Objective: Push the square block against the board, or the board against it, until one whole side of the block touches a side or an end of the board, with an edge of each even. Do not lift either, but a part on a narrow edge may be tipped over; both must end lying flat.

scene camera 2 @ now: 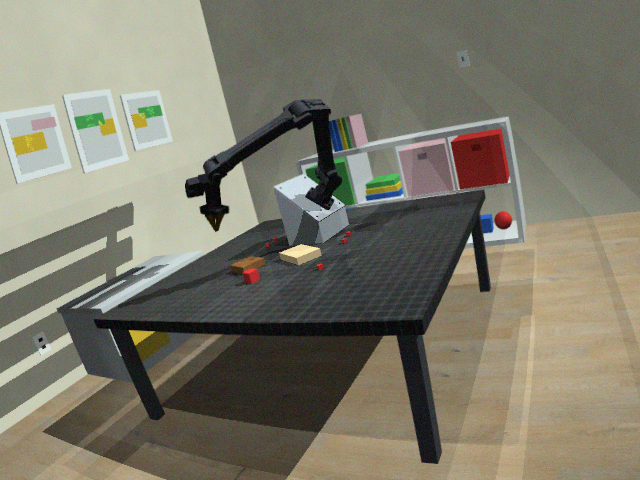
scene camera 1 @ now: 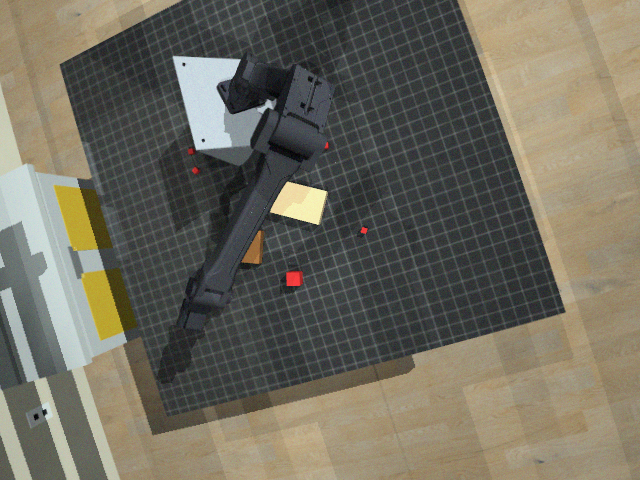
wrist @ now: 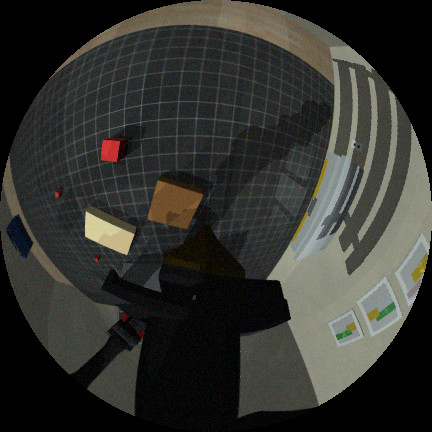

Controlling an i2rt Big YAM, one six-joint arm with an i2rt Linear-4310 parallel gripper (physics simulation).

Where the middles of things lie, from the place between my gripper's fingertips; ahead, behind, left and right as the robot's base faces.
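Measured from my hand, the brown square block (wrist: 173,202) is 17 cm below it, 5 cm to the left of it and 6 cm behind it. The pale tan board (scene camera 1: 300,202) is also 17 cm below my hand, while lying 11 cm behind it and 26 cm to the left of it.
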